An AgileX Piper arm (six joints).
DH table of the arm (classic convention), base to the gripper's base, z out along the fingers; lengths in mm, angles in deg. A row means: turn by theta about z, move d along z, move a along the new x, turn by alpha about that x. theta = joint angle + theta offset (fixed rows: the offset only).
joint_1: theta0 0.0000; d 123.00; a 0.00; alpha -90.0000
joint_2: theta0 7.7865; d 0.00; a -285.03; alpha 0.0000
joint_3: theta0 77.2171; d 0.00; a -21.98; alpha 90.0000
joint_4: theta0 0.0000; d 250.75; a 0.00; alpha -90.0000
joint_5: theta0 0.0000; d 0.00; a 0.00; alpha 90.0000
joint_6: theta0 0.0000; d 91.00; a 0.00; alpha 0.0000
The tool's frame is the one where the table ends.
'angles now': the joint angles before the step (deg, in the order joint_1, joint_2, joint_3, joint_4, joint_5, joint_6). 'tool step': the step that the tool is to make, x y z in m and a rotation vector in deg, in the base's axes. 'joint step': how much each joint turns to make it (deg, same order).
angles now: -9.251 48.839 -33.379 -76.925 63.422 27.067
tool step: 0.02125 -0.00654 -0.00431 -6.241 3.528 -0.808
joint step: -0.002 6.632 0.000 -8.496 1.721 4.951
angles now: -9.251 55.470 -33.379 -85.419 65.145 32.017
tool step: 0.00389 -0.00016 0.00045 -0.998 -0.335 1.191
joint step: 0.000 0.574 0.000 -1.721 -0.926 1.113
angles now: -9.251 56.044 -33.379 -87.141 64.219 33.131
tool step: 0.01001 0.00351 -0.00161 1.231 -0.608 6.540
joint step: -0.001 0.039 0.000 -0.825 -6.643 0.180
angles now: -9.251 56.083 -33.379 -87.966 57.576 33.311
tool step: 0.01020 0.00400 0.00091 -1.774 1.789 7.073
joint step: 0.001 0.204 0.001 -3.163 -6.098 -1.625
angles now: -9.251 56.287 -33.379 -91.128 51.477 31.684
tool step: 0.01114 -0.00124 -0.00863 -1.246 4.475 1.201
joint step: 0.000 3.191 0.000 -1.427 -0.514 -1.296
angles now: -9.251 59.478 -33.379 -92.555 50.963 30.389
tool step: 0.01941 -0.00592 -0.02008 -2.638 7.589 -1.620
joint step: 0.000 7.540 -0.134 -2.884 3.089 0.154
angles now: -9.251 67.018 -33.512 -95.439 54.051 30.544
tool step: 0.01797 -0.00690 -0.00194 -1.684 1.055 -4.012
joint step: 0.000 5.961 -3.459 -0.457 4.541 1.547
